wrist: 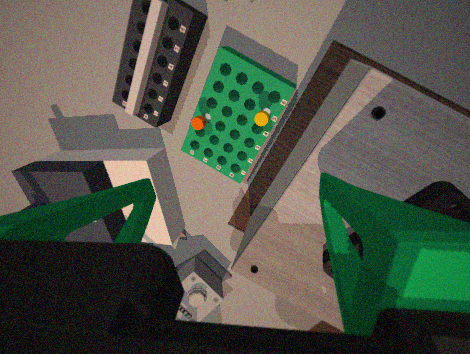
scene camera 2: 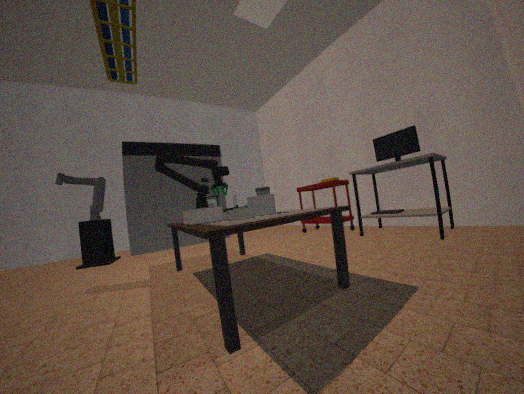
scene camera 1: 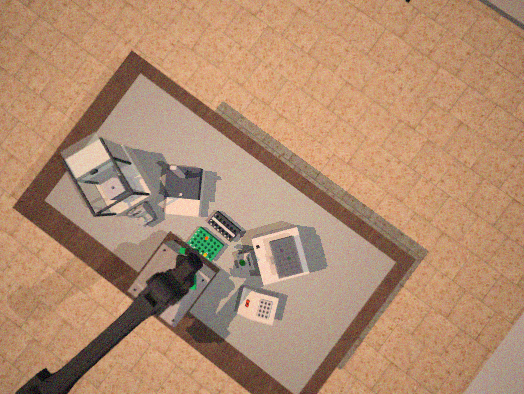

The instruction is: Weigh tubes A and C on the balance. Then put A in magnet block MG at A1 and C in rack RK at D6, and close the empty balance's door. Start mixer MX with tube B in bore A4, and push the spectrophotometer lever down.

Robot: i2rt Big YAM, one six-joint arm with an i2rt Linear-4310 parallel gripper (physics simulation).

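Places are measured from the arm's base along level axes (x ahead, y left, z up), in centimetres.
Pixels of known places: gripper, fingertip midpoint: (wrist: 231, 185) (scene camera 2: 222, 196); arm's base, origin of the base link: (scene camera 2: 202, 208).
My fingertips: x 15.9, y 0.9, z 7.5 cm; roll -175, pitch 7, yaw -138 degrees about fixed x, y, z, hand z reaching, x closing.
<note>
Ahead of a thing's pixels: the offset from my fingertips to its top centre. "pt": to the spot under its first point.
My gripper (scene camera 1: 188, 268) (scene camera 2: 220, 191) (wrist: 231, 185) is open and empty, above the area beside the green rack {dx +3.1, dy +3.3, dz -14.5 cm} (scene camera 1: 206, 245) (wrist: 238, 106). An orange-capped tube {dx +5.7, dy +4.7, dz -12.1 cm} (scene camera 1: 206, 238) (wrist: 198, 123) and a yellow-capped tube {dx +0.8, dy -0.1, dz -12.1 cm} (scene camera 1: 205, 255) (wrist: 261, 118) stand in it; their letters are not readable. The black magnet block {dx +14.0, dy +3.7, dz -12.8 cm} (scene camera 1: 225, 226) (wrist: 145, 60) with a white bar lies next to the rack. The glass-walled balance {pt dx -6.6, dy +43.0, dz -4.1 cm} (scene camera 1: 113, 187) is at the table's far left; its pan shows no tube. A green-capped tube {pt dx +10.8, dy -12.4, dz -10.5 cm} (scene camera 1: 242, 262) stands in a small grey device. I cannot tell its letter.
A box with a dark recess {dx +11.3, dy +25.8, dz -7.4 cm} (scene camera 1: 183, 206) (wrist: 135, 187) stands between balance and rack. A small grey device with a round knob {pt dx -6.8, dy +28.9, dz -10.8 cm} (scene camera 1: 144, 214) (wrist: 197, 296) is near the balance. A white box with a grey panel (scene camera 1: 265, 262) and a keypad box {dx +3.4, dy -30.0, dz -10.6 cm} (scene camera 1: 255, 312) stand right. A grey board (scene camera 1: 150, 265) (wrist: 295, 250) lies under the arm.
</note>
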